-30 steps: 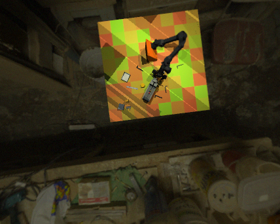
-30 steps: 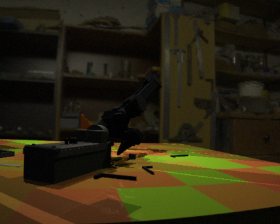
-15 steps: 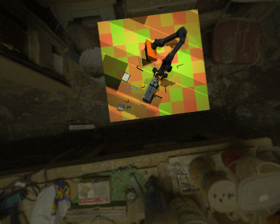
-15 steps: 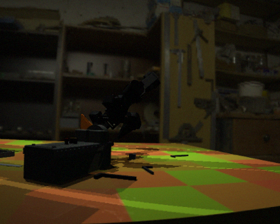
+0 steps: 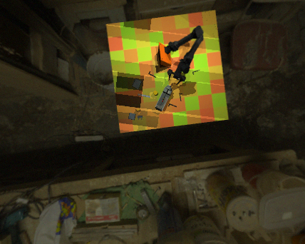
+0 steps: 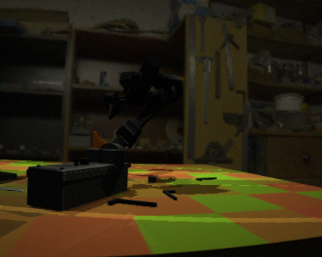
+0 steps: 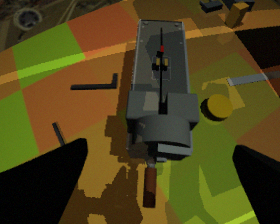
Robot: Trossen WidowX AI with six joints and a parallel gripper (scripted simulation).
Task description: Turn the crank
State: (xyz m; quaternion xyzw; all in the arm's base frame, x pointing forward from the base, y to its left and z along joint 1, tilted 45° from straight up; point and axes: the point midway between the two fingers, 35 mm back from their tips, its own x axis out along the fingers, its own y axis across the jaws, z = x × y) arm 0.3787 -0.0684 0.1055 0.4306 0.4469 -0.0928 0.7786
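The brown crank handle is 140 mm below my gripper tip, 20 mm behind it and 10 mm to the left of it. From my gripper tip the other things lie so: yellow disc 190 mm below, 180 mm to the right, 40 mm ahead; red pointer 150 mm ahead, 110 mm to the right, 110 mm below; small cube 190 mm below, 110 mm to the left, 100 mm behind.
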